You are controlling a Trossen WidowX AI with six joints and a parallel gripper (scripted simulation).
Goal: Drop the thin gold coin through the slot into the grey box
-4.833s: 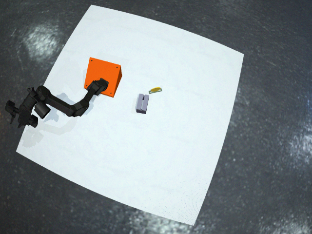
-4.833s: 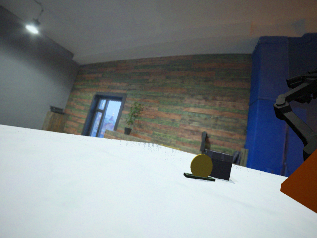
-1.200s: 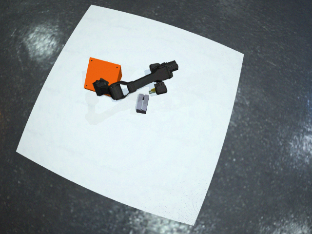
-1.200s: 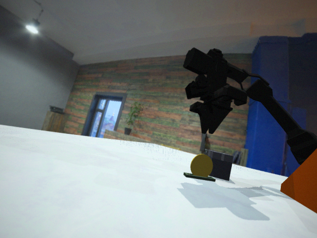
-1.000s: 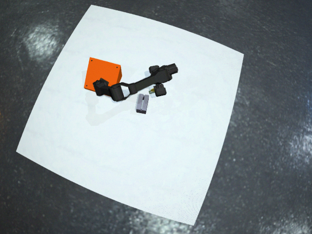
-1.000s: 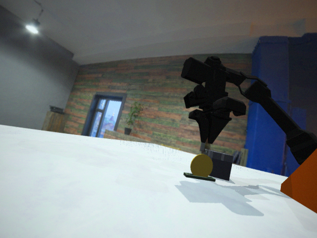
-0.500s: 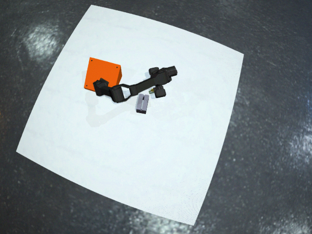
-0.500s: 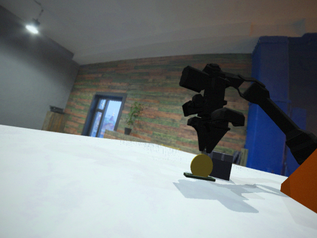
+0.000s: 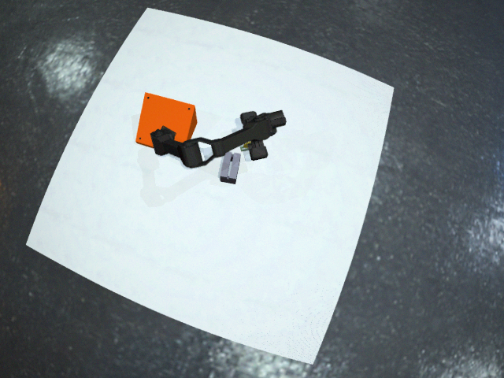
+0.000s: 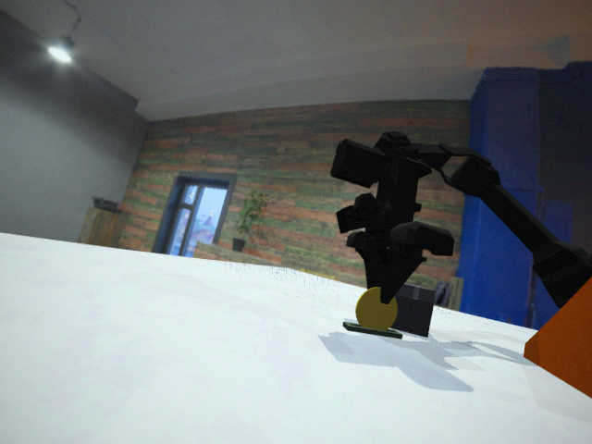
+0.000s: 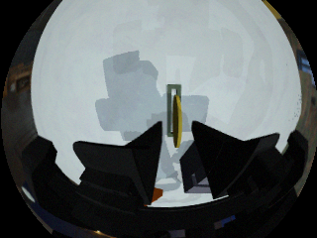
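My gripper tip is now 10 mm above the gold coin.
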